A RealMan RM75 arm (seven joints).
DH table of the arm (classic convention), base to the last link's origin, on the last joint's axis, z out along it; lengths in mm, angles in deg. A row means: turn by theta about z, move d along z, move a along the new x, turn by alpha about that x. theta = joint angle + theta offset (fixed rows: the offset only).
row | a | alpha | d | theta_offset
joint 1 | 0 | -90 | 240.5 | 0
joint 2 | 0 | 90 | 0 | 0
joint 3 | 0 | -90 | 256 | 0
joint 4 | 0 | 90 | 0 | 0
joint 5 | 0 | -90 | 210 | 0
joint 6 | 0 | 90 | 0 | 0
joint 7 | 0 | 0 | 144 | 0
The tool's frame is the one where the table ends.
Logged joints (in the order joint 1, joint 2, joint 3, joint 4, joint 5, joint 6, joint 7), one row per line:
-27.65, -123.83, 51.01, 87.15, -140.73, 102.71, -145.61
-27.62, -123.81, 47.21, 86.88, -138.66, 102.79, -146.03
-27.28, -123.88, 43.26, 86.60, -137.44, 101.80, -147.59
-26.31, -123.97, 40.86, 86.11, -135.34, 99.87, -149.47
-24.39, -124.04, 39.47, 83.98, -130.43, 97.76, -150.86
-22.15, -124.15, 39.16, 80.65, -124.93, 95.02, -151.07
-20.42, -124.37, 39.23, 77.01, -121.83, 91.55, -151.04
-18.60, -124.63, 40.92, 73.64, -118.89, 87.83, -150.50
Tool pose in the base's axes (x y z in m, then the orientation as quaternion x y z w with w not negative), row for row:
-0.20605, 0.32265, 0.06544, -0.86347, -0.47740, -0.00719, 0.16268
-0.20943, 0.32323, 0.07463, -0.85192, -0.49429, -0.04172, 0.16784
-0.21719, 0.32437, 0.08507, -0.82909, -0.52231, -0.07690, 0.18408
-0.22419, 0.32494, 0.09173, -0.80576, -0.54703, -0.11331, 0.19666
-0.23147, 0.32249, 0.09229, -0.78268, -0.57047, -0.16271, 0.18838
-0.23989, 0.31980, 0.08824, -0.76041, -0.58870, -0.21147, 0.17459
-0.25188, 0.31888, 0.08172, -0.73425, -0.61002, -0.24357, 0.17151
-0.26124, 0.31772, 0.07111, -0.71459, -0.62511, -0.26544, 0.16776
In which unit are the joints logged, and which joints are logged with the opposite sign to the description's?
The joints are logged in degrees. Opposite sign: joint 5.
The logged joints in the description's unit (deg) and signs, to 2 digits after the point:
-27.65, -123.83, 51.01, 87.15, 140.73, 102.71, -145.61
-27.62, -123.81, 47.21, 86.88, 138.66, 102.79, -146.03
-27.28, -123.88, 43.26, 86.60, 137.44, 101.80, -147.59
-26.31, -123.97, 40.86, 86.11, 135.34, 99.87, -149.47
-24.39, -124.04, 39.47, 83.98, 130.43, 97.76, -150.86
-22.15, -124.15, 39.16, 80.65, 124.93, 95.02, -151.07
-20.42, -124.37, 39.23, 77.01, 121.83, 91.55, -151.04
-18.60, -124.63, 40.92, 73.64, 118.89, 87.83, -150.50

